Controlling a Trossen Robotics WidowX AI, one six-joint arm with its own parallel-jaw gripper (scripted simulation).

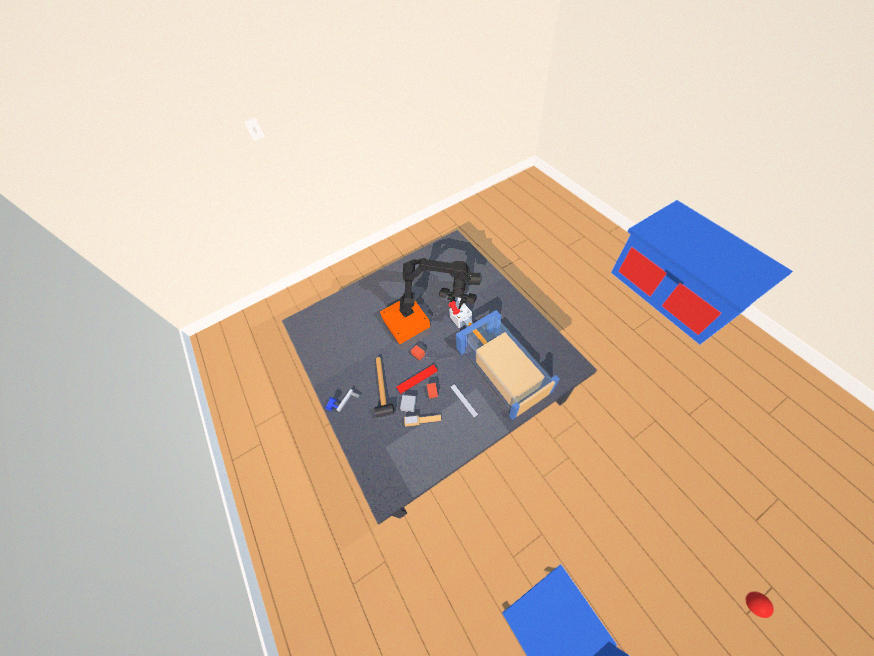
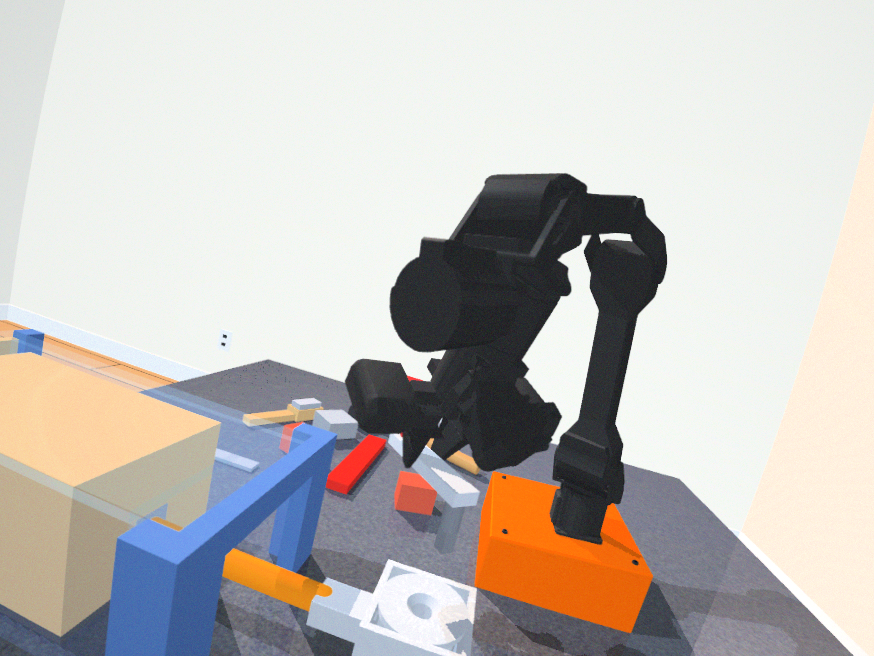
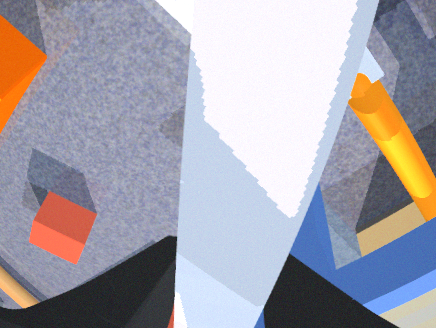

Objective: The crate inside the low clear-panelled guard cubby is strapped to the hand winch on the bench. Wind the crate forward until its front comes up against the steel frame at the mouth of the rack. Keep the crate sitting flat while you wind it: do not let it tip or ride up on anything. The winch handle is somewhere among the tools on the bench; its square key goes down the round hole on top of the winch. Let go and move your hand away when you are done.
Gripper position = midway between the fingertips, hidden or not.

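My gripper (image 2: 418,464), winch handle (image 2: 458,493), red cube (image 2: 413,494), red bar (image 2: 352,467), brush (image 2: 300,410), blue frame (image 2: 184,575), clear-panelled cubby (image 2: 109,465). Gripper (image 3: 223,257), winch handle (image 3: 266,93). Red bar hidden in image 3 by my gripper. Brush out of frame in image 3. Clear-panelled cubby (image 1: 521,382).
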